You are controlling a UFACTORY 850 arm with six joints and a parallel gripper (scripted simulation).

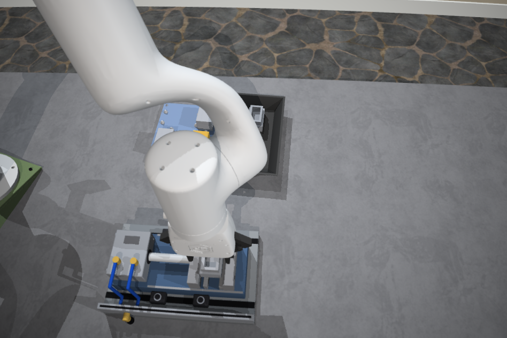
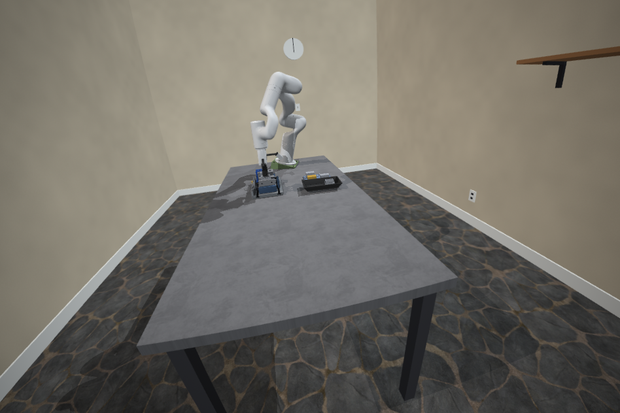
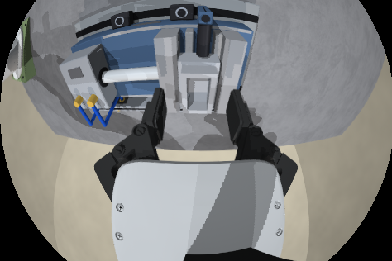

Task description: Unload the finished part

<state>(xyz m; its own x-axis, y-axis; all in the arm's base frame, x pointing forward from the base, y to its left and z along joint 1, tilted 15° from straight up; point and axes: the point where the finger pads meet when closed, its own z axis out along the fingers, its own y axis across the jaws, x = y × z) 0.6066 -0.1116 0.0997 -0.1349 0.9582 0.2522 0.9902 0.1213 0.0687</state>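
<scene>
The white cylinder rod is 80 mm behind my hand, 60 mm below it and 10 mm to the right of it. Also, from my hand: vise base 100 mm below, 70 mm behind, 10 mm to the right; then blue fixture plate 330 mm to the left, 160 mm behind, 130 mm below; then brass block 290 mm to the left, 110 mm below, 110 mm behind.
</scene>
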